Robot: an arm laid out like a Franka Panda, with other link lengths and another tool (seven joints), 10 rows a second.
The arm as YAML. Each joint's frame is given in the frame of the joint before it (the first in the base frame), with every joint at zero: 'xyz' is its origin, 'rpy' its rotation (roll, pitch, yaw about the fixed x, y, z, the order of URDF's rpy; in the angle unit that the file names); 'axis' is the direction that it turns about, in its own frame. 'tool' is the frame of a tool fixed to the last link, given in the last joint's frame.
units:
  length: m
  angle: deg
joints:
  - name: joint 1
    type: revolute
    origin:
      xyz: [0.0, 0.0, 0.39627]
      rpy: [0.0, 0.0, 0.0]
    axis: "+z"
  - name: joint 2
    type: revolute
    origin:
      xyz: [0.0, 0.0, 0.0]
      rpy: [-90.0, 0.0, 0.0]
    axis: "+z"
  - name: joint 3
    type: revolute
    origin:
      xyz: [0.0, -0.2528, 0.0]
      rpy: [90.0, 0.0, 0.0]
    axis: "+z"
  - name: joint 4
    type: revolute
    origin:
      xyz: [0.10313, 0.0, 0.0]
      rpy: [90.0, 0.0, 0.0]
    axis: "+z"
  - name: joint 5
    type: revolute
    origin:
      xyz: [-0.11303, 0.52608, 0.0]
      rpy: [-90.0, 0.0, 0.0]
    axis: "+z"
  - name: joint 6
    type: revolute
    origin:
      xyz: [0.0, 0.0, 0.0]
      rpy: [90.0, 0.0, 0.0]
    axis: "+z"
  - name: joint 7
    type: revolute
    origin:
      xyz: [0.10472, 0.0, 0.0]
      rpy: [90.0, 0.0, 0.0]
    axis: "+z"
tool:
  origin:
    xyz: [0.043, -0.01, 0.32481]
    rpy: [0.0, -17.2, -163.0]
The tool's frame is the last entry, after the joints.
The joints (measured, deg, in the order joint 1, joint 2, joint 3, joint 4, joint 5, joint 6, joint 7), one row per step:
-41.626 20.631 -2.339 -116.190 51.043 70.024 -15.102
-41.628 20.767 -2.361 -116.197 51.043 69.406 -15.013
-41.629 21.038 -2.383 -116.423 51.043 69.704 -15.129
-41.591 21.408 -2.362 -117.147 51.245 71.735 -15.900
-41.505 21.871 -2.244 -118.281 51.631 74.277 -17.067
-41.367 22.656 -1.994 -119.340 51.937 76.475 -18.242
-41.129 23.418 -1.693 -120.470 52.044 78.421 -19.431
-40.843 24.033 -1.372 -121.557 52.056 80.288 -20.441
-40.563 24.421 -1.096 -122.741 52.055 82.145 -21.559
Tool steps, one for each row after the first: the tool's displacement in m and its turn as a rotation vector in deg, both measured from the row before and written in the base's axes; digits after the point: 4 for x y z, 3 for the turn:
-0.0024 0.0023 0.0014 0.617 0.241 0.286
-0.0015 0.0009 -0.0048 0.074 0.237 -0.162
0.0016 -0.0008 -0.0147 -0.916 -0.179 -1.018
0.0011 0.0015 -0.0189 -0.955 -0.304 -1.178
-0.0012 0.0054 -0.0198 -0.544 -0.066 -0.726
-0.0036 0.0084 -0.0192 -0.402 0.064 -0.257
-0.0040 0.0088 -0.0176 -0.508 0.148 -0.071
-0.0045 0.0081 -0.0159 -0.634 -0.028 -0.037

